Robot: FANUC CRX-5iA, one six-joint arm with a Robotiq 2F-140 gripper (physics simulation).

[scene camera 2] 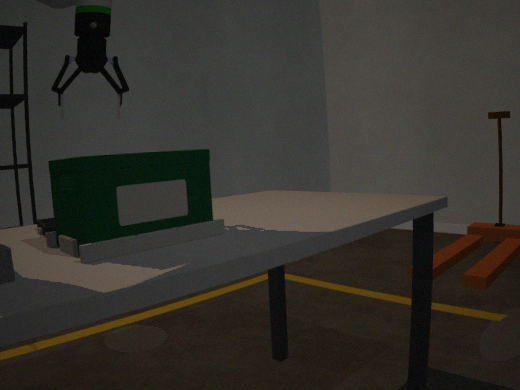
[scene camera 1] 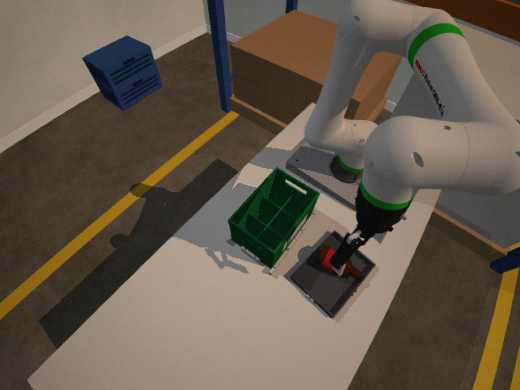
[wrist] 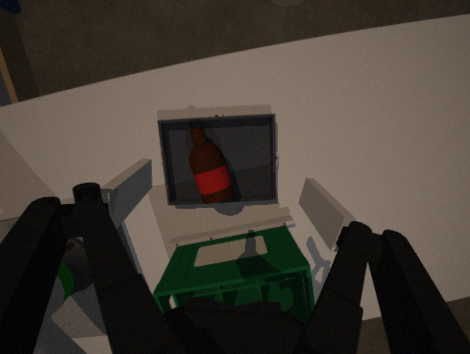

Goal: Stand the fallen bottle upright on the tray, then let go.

In view: the gripper (scene camera 2: 90, 118) and a brown bottle (wrist: 206, 160).
The gripper shows as well in scene camera 1 (scene camera 1: 357, 255) and in the wrist view (wrist: 229, 182).
